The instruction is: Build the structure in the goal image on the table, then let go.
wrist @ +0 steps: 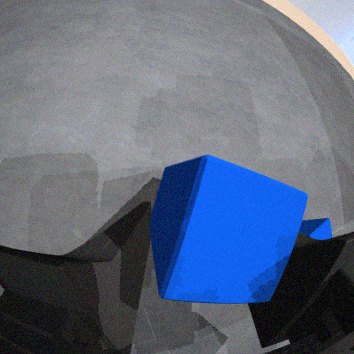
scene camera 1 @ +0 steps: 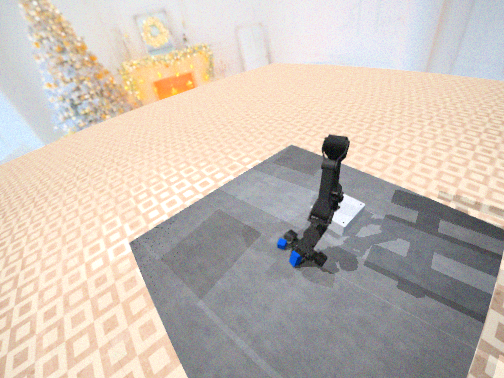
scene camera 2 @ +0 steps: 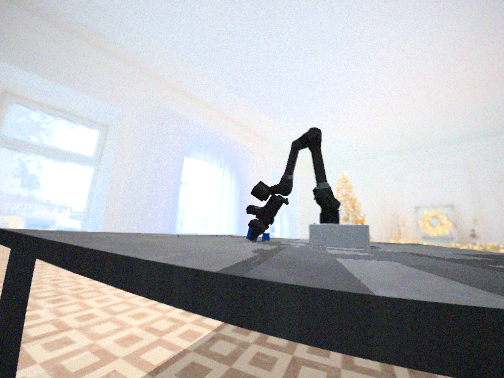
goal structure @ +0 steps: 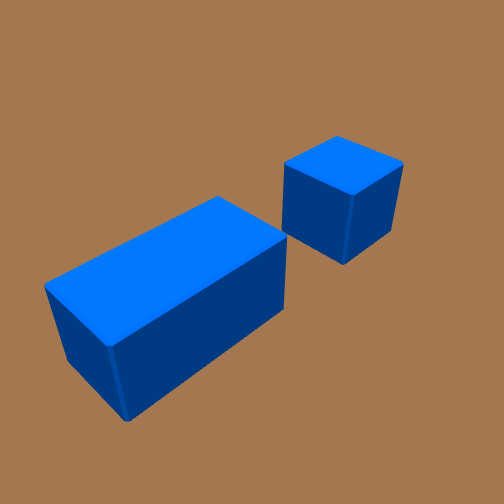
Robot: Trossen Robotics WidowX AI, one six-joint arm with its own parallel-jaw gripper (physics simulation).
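Frame: origin at the arm's base, x ahead, y left, z up, level; metres.
Where they show: gripper, fingertip midpoint: (scene camera 1: 294,262) (scene camera 2: 252,238); arm's base at its link origin: (scene camera 2: 330,225).
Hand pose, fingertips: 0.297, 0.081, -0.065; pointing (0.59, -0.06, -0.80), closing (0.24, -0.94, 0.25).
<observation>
Each offset is from my fingertips to the top centre of the thing, as dx, dy, dz. Level surfaces: height alone.
A larger blue block {-0.006, +0.002, +0.066} (scene camera 1: 295,259) (scene camera 2: 250,233) (wrist: 230,235) is between the fingers of my gripper (scene camera 1: 299,255) (scene camera 2: 253,234) (wrist: 185,208), which is shut on it. In the wrist view the block sits turned and tilted between the black fingers. The gripper leans at a slant, low over the table; whether the block touches the table I cannot tell. A smaller blue cube {-0.011, -0.098, +0.026} (scene camera 1: 282,243) (scene camera 2: 266,237) (wrist: 322,229) sits on the table close beside the gripper. In the wrist view it is partly hidden behind the held block and the right finger.
The dark grey table {dz -0.007} (scene camera 1: 225,320) (scene camera 2: 165,255) (wrist: 75,100) carries the arm's light base box (scene camera 1: 352,210) (scene camera 2: 345,236), behind the gripper in scene camera 1. The arm rises from this base and bends down to the gripper, and patchy shadows lie around it.
</observation>
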